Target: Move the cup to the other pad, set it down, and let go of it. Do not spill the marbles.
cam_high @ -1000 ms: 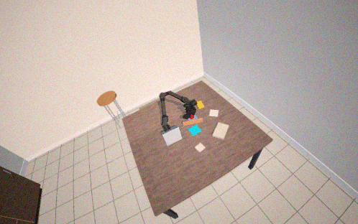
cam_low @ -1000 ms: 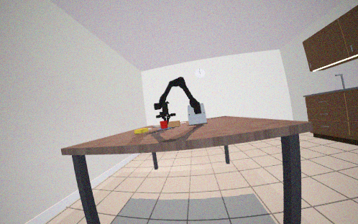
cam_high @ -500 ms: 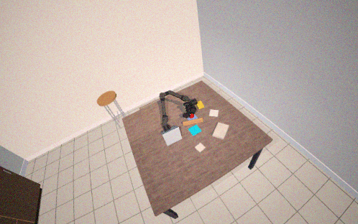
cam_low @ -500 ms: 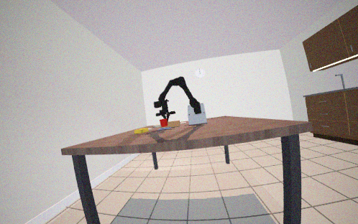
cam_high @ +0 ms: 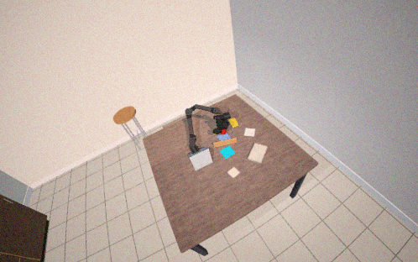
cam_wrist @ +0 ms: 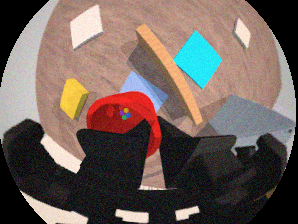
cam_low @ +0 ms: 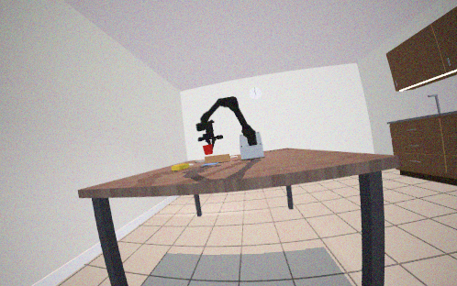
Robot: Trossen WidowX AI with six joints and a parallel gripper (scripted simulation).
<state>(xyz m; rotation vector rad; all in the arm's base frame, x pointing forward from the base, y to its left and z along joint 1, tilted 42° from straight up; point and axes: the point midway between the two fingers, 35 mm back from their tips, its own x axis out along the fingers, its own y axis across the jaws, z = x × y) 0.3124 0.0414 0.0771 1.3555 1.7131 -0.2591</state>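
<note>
Right now my gripper tip is 16 cm to the left of the cyan pad, 12 cm above it and 4 cm past it. The rest, counted from my gripper tip: light blue pad (12 cm below, 2 cm to the left, 2 cm ahead); wooden bar (9 cm below, 7 cm to the right, 1 cm behind); red cup (3 cm ahead, 1 cm to the left).
</note>
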